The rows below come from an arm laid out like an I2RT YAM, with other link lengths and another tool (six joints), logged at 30 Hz.
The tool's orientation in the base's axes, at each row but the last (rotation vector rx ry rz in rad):
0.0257 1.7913 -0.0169
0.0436 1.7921 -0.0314
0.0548 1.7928 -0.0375
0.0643 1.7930 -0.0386
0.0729 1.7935 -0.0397
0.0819 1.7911 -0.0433
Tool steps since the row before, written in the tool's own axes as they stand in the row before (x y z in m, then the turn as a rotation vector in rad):
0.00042 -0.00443 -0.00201 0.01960 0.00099 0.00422
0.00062 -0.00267 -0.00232 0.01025 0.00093 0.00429
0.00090 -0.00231 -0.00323 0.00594 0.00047 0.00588
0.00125 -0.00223 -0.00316 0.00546 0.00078 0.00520
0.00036 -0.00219 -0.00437 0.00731 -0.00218 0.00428
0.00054 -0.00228 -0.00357 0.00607 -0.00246 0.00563
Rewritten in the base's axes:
-0.00217 -0.00437 0.00002 -0.00014 0.00104 -0.02005
-0.00252 -0.00255 -0.00010 0.00197 0.00086 -0.01094
-0.00348 -0.00211 -0.00017 0.00444 0.00024 -0.00709
-0.00350 -0.00200 -0.00054 0.00391 0.00058 -0.00647
-0.00449 -0.00188 0.00059 0.00239 -0.00225 -0.00810
-0.00377 -0.00199 0.00022 0.00396 -0.00267 -0.00720

